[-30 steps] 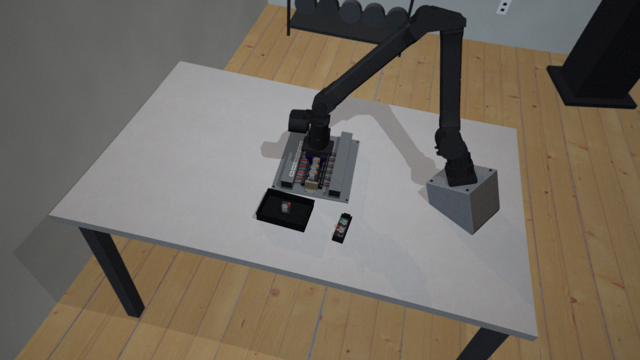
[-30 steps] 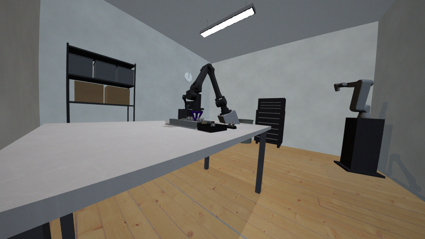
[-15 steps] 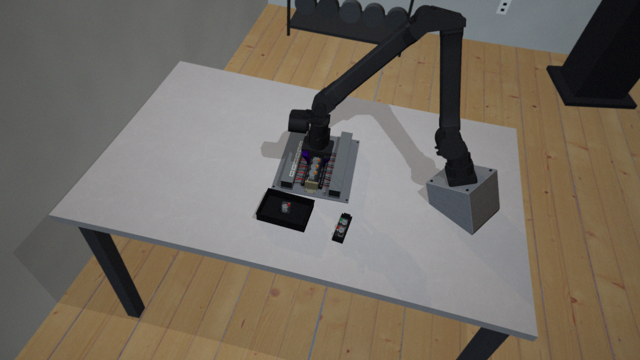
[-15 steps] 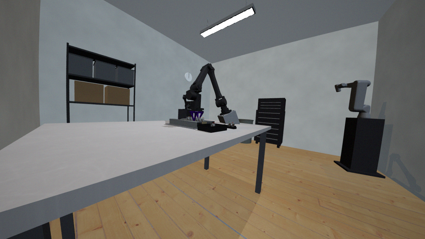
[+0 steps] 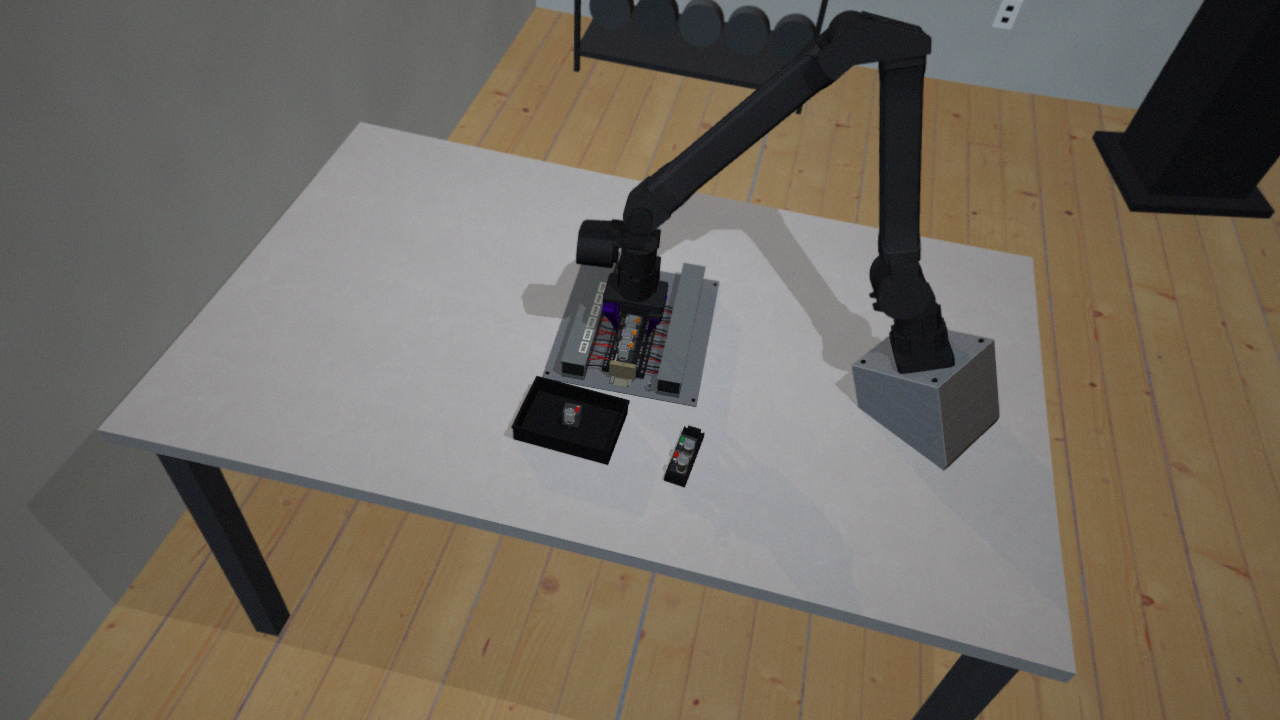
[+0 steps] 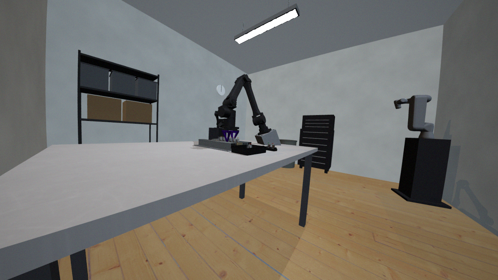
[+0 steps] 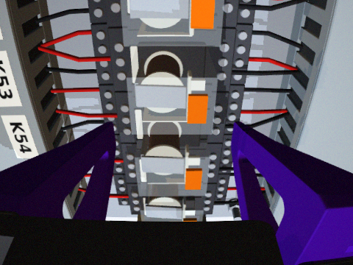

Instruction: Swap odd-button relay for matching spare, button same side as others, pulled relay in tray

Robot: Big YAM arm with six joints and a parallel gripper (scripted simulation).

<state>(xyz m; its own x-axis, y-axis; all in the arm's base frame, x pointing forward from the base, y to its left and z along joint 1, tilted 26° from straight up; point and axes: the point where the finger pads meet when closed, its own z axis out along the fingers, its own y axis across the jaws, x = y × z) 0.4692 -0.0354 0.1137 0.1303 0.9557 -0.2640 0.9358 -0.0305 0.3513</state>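
My gripper is now 1 cm past the grey panel, 5 cm to the left of it and 5 cm above it.
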